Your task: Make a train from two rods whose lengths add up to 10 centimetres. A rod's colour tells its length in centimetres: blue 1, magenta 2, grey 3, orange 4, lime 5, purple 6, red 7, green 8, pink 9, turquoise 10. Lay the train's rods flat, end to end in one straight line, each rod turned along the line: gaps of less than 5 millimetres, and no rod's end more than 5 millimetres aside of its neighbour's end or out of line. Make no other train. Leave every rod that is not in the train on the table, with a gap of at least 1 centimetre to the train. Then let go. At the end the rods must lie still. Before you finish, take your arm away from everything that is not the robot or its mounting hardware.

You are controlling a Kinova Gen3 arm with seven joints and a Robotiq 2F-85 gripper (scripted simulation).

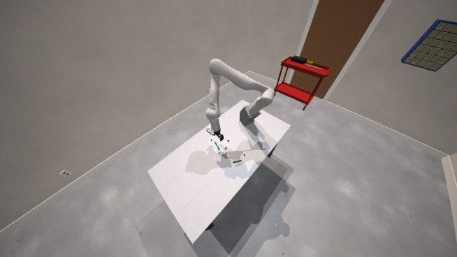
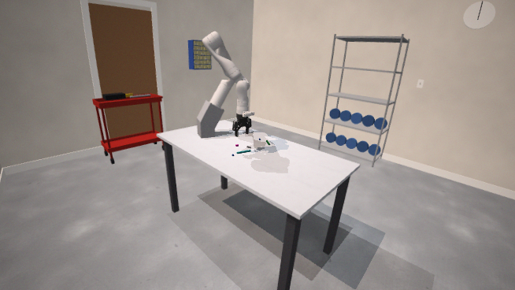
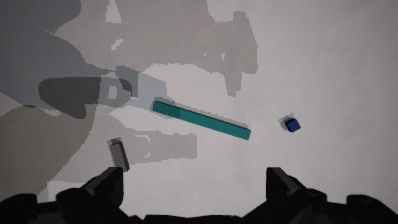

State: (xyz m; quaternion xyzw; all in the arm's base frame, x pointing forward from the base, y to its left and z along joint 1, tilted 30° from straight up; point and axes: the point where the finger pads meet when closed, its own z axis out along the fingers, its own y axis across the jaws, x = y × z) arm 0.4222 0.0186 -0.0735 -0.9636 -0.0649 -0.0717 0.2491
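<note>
The magenta rod is 11 cm below my hand, 10 cm behind it and 3 cm to the left of it. From my hand the other things lie so: grey rod: 11 cm below, 8 cm to the left, 3 cm behind; then turquoise rod: 11 cm below, 3 cm ahead; then blue rod: 11 cm below, 9 cm to the right, 3 cm ahead.
</note>
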